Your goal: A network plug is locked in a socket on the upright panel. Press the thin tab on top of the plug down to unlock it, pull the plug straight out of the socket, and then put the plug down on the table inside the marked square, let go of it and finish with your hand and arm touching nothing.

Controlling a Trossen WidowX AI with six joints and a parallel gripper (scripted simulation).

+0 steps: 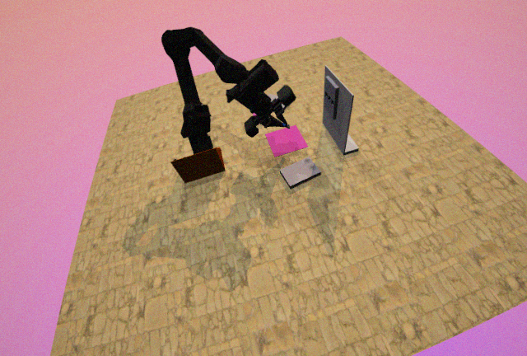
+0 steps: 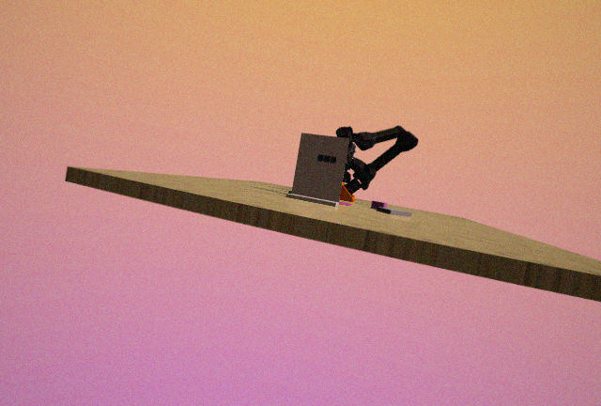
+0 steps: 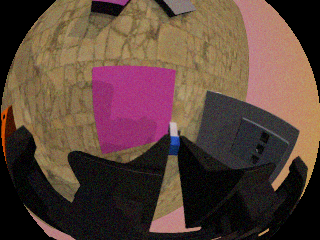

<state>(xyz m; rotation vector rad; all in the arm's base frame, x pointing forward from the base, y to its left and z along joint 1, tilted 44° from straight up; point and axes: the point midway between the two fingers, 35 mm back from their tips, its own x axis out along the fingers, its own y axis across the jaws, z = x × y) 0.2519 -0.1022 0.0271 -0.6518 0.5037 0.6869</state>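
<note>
My gripper tip is 8 cm above the magenta marked square and 1 cm to the right of it. From my gripper tip the other things lie so: grey upright panel (15 cm ahead, 6 cm to the right, 2 cm above); then network plug (right at my gripper tip).
</note>
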